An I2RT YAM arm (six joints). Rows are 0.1 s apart.
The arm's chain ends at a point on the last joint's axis. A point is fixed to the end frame.
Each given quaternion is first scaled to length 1.
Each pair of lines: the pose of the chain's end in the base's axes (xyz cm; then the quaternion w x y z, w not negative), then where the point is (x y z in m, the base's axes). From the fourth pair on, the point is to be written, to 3 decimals.
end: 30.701, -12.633, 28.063, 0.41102, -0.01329, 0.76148, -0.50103
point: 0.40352 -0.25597 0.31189
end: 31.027, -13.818, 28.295, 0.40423, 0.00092, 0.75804, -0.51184
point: 0.40167 -0.27105 0.31597
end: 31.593, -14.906, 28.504, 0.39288, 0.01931, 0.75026, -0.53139
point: 0.39959 -0.28598 0.32181
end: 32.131, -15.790, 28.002, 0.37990, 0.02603, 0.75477, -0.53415
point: 0.402 -0.297 0.315
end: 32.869, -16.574, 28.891, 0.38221, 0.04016, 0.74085, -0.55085
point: 0.404 -0.306 0.330
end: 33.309, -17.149, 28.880, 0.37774, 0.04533, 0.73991, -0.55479
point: 0.406 -0.313 0.330
